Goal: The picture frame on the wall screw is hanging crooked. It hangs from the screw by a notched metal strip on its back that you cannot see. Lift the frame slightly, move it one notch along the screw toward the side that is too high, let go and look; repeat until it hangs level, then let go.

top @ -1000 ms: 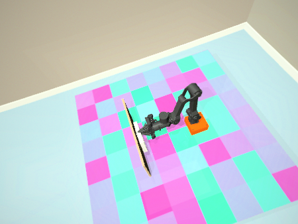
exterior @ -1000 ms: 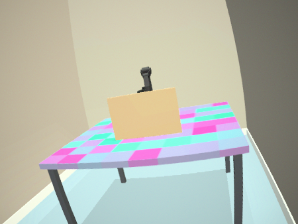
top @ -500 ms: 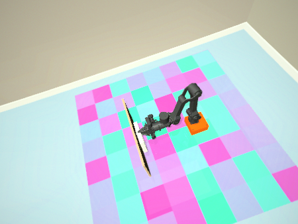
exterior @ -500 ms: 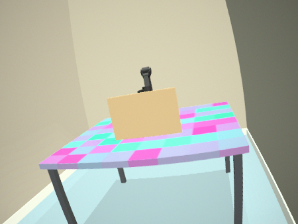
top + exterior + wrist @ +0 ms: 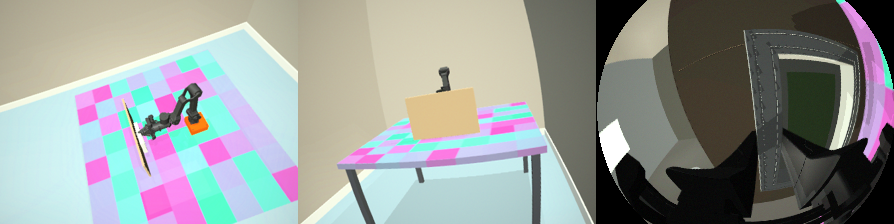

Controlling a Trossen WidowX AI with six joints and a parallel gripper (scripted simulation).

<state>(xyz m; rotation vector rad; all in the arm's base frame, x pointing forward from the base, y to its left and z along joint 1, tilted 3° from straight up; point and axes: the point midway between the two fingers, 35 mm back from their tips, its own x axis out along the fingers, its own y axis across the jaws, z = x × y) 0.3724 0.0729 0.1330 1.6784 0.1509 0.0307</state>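
Right now the picture frame is 1 cm to the left of my gripper tip and 5 cm below it. Round my gripper tip: tan wall panel: 2 cm ahead, 7 cm below.
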